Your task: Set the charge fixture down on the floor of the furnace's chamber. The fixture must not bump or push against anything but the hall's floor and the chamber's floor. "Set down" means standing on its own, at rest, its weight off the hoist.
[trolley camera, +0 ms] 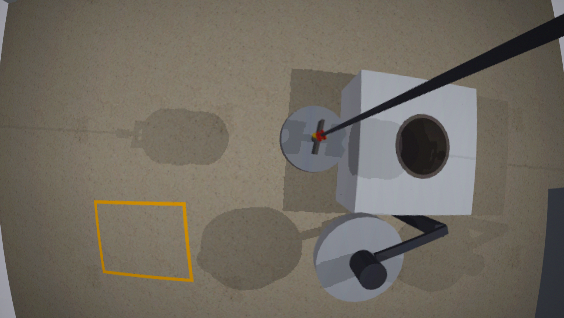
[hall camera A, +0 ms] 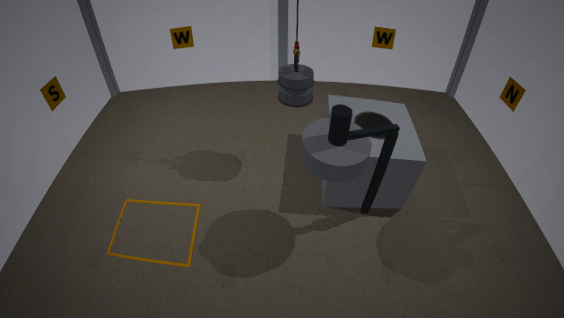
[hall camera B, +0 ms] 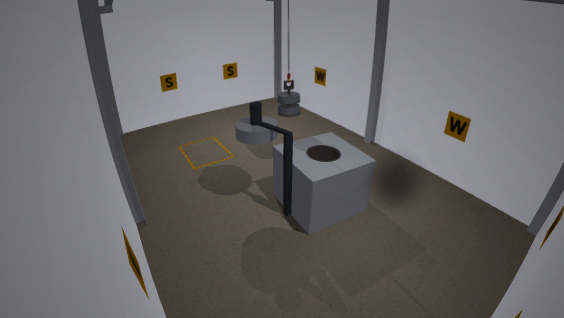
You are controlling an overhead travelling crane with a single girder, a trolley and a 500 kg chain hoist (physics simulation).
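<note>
The charge fixture (hall camera A: 296, 95) (hall camera B: 289, 98) (trolley camera: 305, 162), two grey round discs one above the other with a dark plate on top, hangs upright in the air. My hook (hall camera A: 296, 49) (hall camera B: 288, 78) (trolley camera: 319, 136), red and yellow, is shut on the fixture's top plate. The white box furnace (hall camera A: 367, 185) (hall camera B: 340, 195) (trolley camera: 390, 197) has a round dark opening (hall camera A: 372, 119) (hall camera B: 323, 153) (trolley camera: 422, 150) in its top. In the trolley view the fixture is left of the opening, and its right edge meets the furnace's left edge. The chamber's floor is hidden in the dark.
The round grey lid (hall camera A: 335, 162) (hall camera B: 250, 133) (trolley camera: 345, 287) is swung aside, held by a black post and arm (hall camera A: 378, 172) (hall camera B: 288, 175) (trolley camera: 410, 243) next to the furnace. A yellow outlined square (hall camera A: 162, 202) (hall camera B: 197, 142) (trolley camera: 140, 202) is marked on the hall floor. Walls surround the hall.
</note>
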